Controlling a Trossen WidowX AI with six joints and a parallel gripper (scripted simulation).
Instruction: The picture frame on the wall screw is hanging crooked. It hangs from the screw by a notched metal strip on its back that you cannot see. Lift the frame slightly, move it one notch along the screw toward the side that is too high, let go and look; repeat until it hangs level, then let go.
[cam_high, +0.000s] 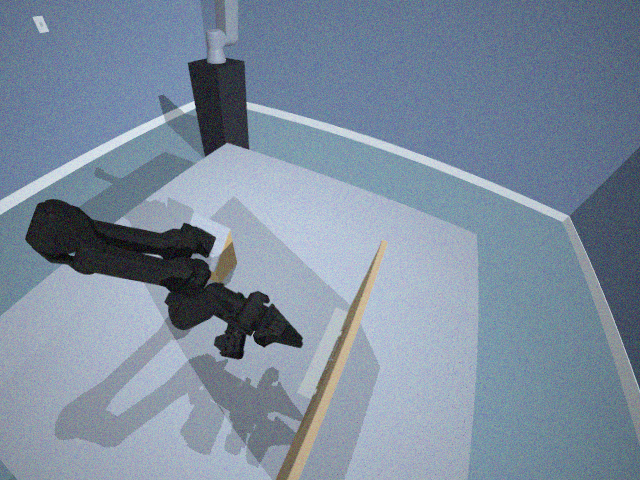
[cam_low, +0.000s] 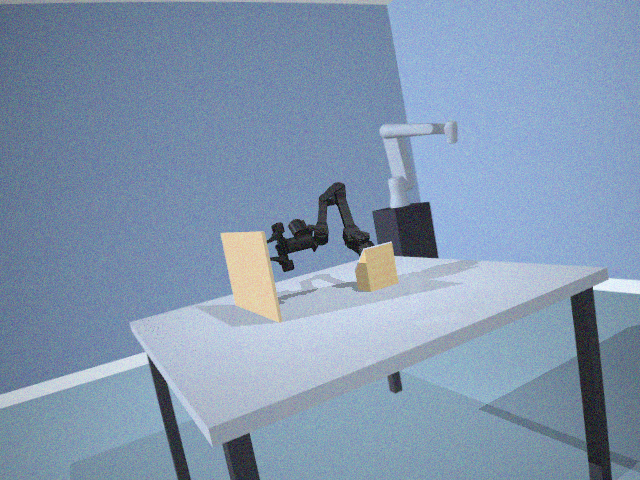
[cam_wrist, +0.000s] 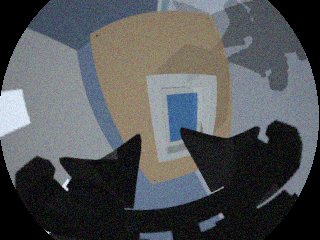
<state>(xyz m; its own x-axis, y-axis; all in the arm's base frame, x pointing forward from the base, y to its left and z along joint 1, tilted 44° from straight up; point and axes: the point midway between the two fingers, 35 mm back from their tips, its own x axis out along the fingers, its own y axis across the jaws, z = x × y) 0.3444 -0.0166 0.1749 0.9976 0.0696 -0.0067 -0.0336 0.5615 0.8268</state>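
The picture frame is 5 cm below my gripper tip, 5 cm ahead of it and 2 cm to the left of it. Round my gripper tip: board 6 cm below, 6 cm ahead.
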